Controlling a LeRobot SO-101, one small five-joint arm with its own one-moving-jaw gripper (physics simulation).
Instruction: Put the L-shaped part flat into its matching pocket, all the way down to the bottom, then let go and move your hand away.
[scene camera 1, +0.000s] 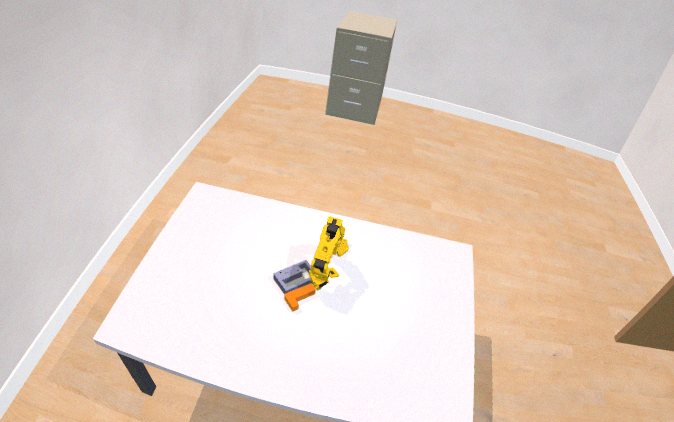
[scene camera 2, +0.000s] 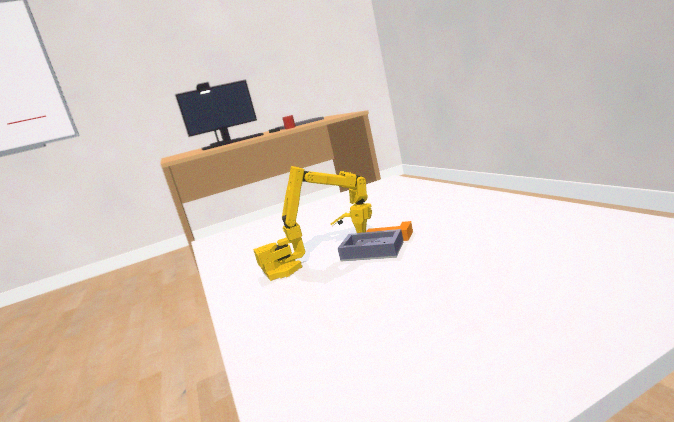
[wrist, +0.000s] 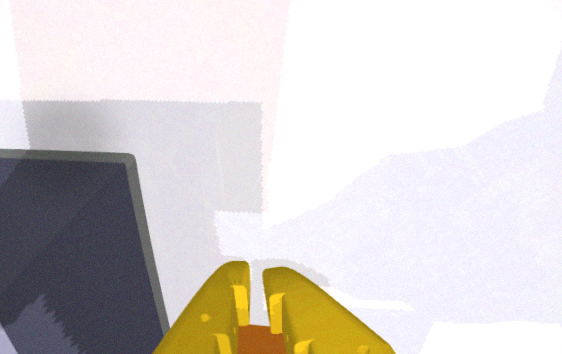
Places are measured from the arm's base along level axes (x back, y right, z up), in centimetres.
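Pixels of known places: end effector, tool point: (scene camera 1: 316, 287) (wrist: 249, 284); arm's base, origin of the base link: (scene camera 2: 289, 267).
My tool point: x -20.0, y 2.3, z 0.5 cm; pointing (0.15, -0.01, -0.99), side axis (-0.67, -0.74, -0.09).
Observation:
For each thing: its top centre in the pictures, then the offset to it from my tool point. "pt": a spot on its surface instead. Level surfaces: height alone.
- orange L-shaped part, middle of its top: (scene camera 2: 388, 227) (scene camera 1: 302, 294) dx -6.6, dy +3.6, dz +2.5 cm
- grey pocket block, middle of its top: (scene camera 2: 369, 238) (scene camera 1: 296, 274) dx +1.1, dy +7.8, dz +3.2 cm
- orange part, surface spot: (wrist: 261, 341) pt dx -1.4, dy +1.0, dz +0.0 cm
- white table, its level: dz -0.5 cm
The orange L-shaped part (scene camera 1: 301, 292) (scene camera 2: 407, 230) lies on the table right beside the grey pocket block (scene camera 1: 290, 273) (scene camera 2: 371, 251), outside its pocket. In the wrist view, a piece of the orange part (wrist: 261, 341) shows low between and beyond the jaws, and the dark side of the block (wrist: 85, 225) is at the left. My gripper (scene camera 1: 320, 286) (scene camera 2: 361, 231) (wrist: 256, 274) is shut with nothing between its jaws. Its tips are low, by the end of the part's long arm and next to the block. Their exact contact with the part is hidden.
The white table (scene camera 1: 210, 310) (scene camera 2: 450, 320) carries the arm, whose yellow base (scene camera 2: 277, 265) stands near the table edge. A wooden desk (scene camera 2: 250, 170) with a monitor (scene camera 2: 216, 107) and a red cup (scene camera 2: 288, 122) stands beyond. A filing cabinet (scene camera 1: 357, 75) stands by the wall.

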